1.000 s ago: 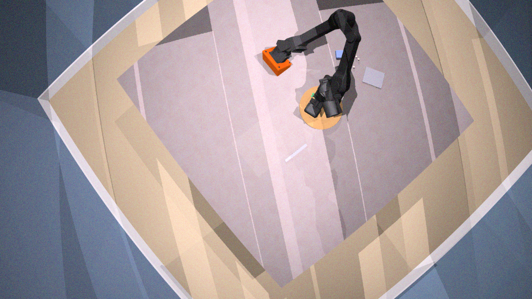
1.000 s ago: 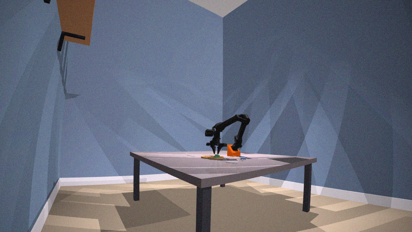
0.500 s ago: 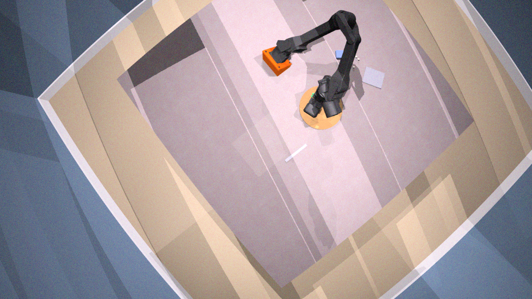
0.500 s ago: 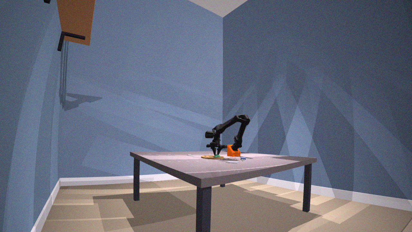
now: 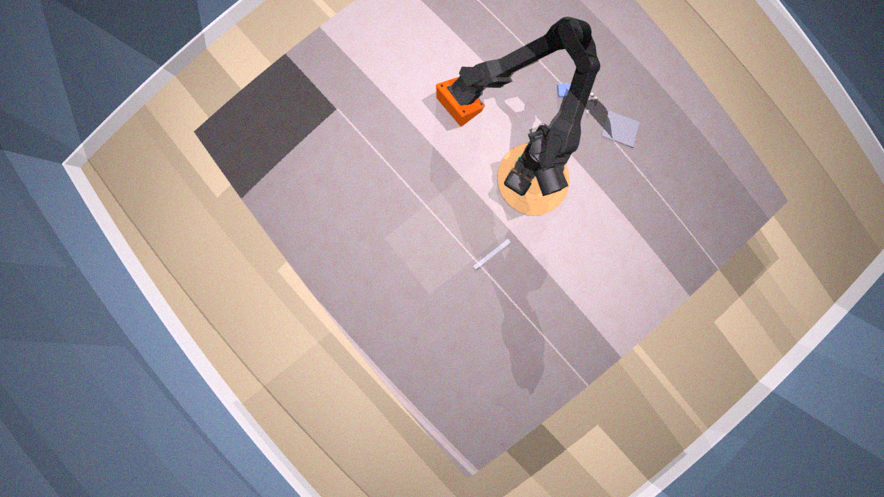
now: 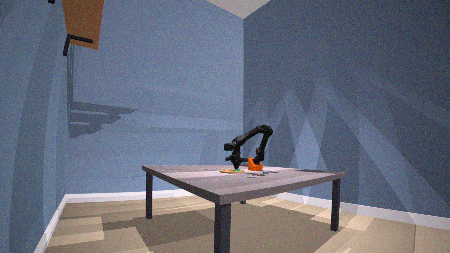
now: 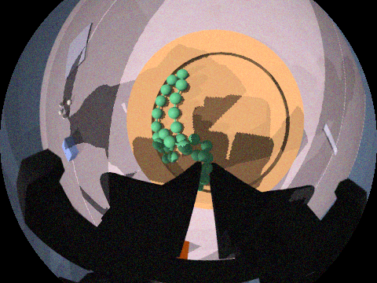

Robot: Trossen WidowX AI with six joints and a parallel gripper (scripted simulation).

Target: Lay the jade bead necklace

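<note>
Right now my gripper tip is 4 cm short of the round tan bead board and 1 cm above it. From my gripper tip the other things lie so: white strip 22 cm to the right, 14 cm ahead, 1 cm below; then pale square sheet 30 cm to the left, 6 cm ahead, 1 cm below; then blue cube 22 cm to the left, 12 cm behind, 1 cm below.
</note>
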